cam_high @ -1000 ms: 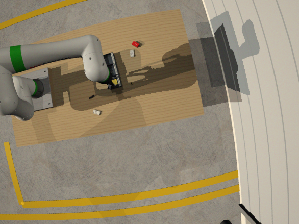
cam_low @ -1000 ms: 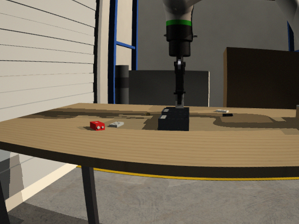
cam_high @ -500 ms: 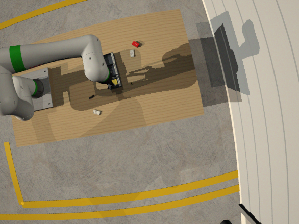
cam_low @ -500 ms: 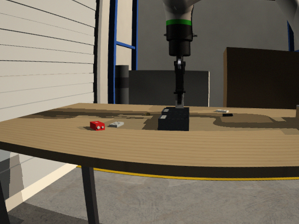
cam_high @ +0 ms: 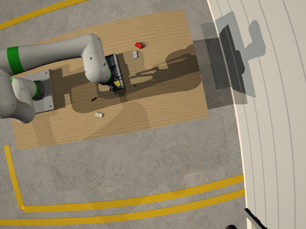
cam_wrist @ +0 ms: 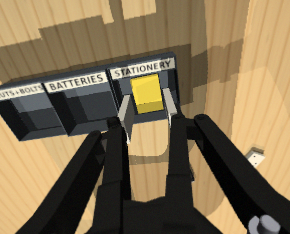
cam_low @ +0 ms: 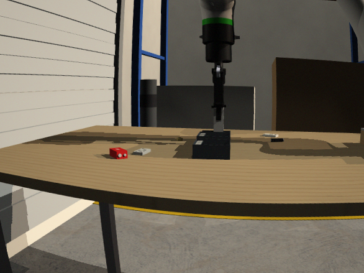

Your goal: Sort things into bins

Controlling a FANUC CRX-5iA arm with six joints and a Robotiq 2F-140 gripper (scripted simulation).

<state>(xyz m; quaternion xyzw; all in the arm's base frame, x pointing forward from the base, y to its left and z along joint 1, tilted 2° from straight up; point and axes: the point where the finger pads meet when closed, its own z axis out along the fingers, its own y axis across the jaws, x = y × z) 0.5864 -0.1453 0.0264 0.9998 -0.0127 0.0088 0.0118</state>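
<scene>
My gripper is now 60 mm above the yellow pad. From my hand the other things lie so: nut 120 mm ahead, 40 mm to the right, 60 mm below; black piece 180 mm behind, 50 mm to the right, 60 mm below; black three-part bin 10 mm ahead, 80 mm to the left, 50 mm below.
</scene>
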